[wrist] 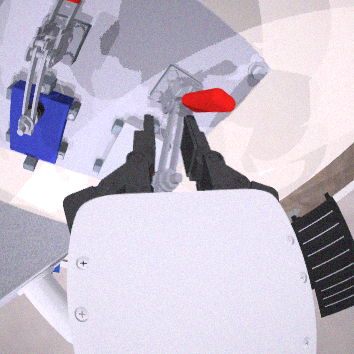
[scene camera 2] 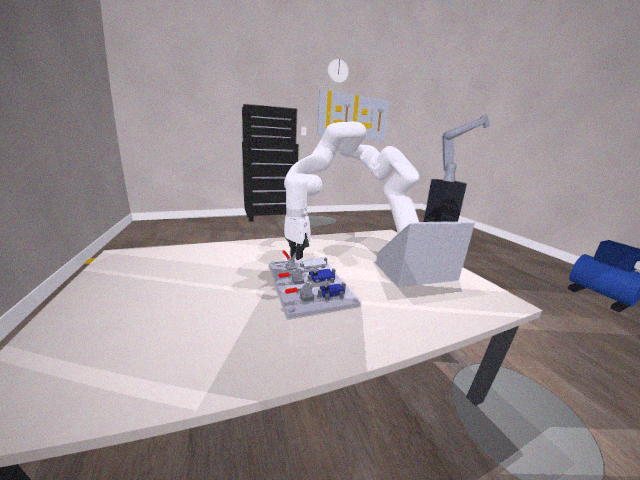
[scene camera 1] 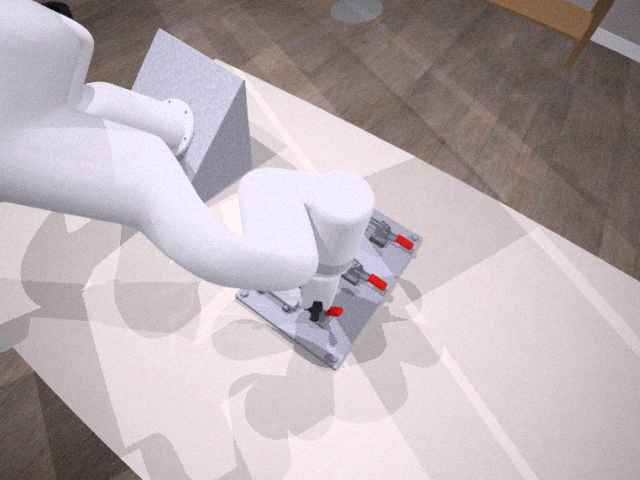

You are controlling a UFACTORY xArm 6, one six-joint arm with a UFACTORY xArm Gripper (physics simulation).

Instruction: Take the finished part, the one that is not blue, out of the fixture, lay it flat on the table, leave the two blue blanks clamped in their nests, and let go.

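The fixture plate lies on the table. Two blue blanks sit in its nests, the middle one under a lowered clamp arm and the front one beside it. The pale finished part lies in the end nest, partly hidden by my left finger in the wrist view. Its clamp's red handle stands raised. My gripper is partly open, its fingers either side of that clamp's metal arm, with a gap visible at the left.
The other two clamps' red handles lie low over the fixture. A grey wedge-shaped base stands on the table behind the fixture. A black drawer cabinet stands by the wall.
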